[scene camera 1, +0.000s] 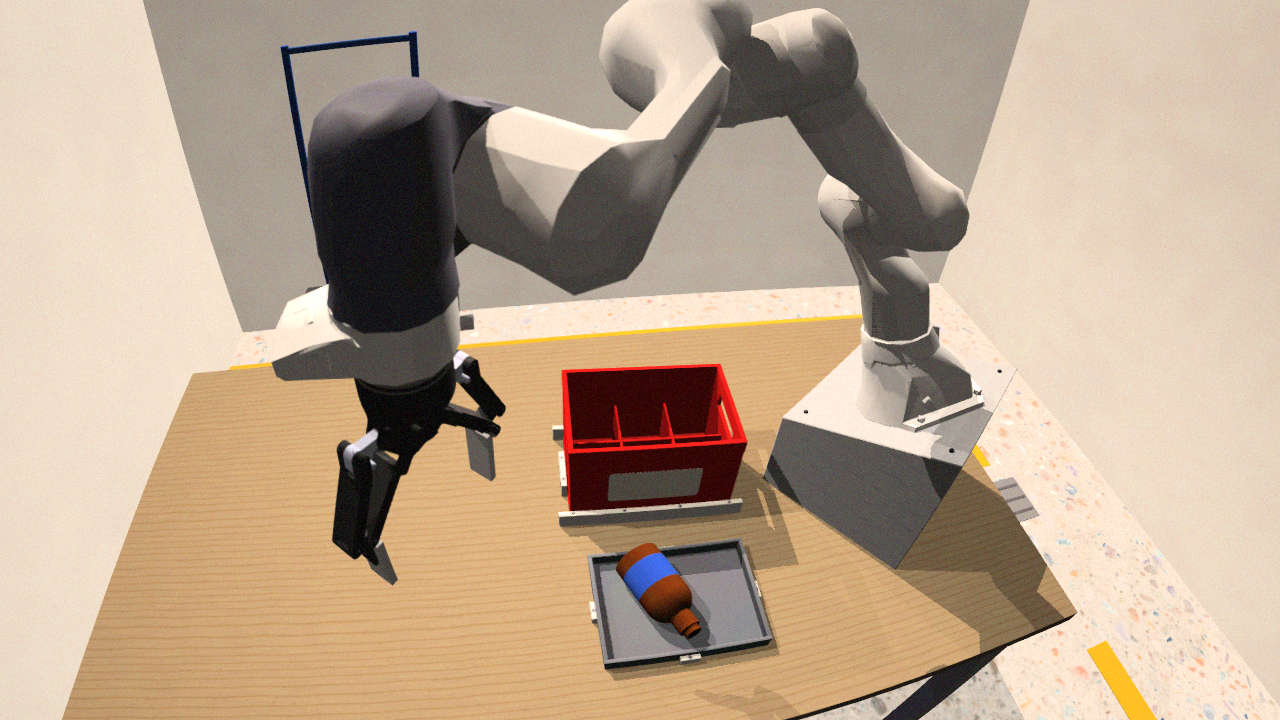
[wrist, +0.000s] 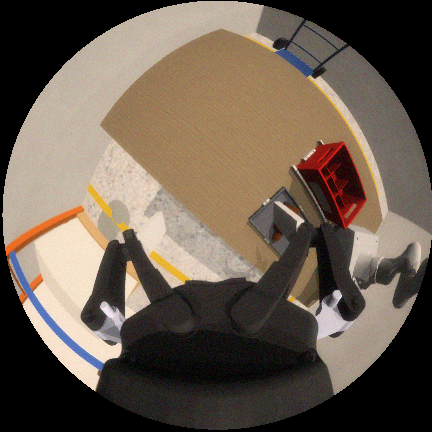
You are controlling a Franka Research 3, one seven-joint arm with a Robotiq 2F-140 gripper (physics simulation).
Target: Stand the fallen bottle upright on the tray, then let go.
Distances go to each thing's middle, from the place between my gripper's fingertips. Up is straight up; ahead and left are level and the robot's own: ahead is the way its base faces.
I see the grey tray (scene camera 1: pixel 721 601) 28 cm behind my hand, 12 cm to the right of it and 40 cm below it. The rest, counted from my hand: pale rail (scene camera 1: pixel 609 516) 26 cm behind, 29 cm to the right, 38 cm below.
